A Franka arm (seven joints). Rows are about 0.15 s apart.
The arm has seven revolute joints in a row. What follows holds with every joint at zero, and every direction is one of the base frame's. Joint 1 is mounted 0.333 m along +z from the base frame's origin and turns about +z. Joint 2 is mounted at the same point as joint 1 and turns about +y. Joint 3 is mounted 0.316 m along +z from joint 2 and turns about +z. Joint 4 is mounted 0.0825 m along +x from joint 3 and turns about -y. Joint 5 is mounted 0.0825 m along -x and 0.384 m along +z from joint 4 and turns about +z. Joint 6 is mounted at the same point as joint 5 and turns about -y. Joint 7 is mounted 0.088 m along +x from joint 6 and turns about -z. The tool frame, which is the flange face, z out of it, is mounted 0.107 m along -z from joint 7; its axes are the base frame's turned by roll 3.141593, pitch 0 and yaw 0 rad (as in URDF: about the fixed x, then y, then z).
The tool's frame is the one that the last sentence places.
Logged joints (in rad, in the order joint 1, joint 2, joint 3, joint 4, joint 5, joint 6, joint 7), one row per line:
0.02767 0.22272 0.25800 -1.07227 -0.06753 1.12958 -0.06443
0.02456 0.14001 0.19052 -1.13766 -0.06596 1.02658 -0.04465
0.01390 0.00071 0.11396 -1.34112 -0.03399 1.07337 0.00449
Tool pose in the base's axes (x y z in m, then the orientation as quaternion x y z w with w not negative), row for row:
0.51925 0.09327 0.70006 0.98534 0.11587 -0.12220 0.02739
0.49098 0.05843 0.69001 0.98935 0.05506 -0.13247 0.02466
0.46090 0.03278 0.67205 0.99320 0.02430 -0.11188 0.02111
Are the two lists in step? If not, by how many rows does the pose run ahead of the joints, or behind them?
The pose runs 1 row ahead of the joints: the pose in row i belongs to the joints in row i + 1.
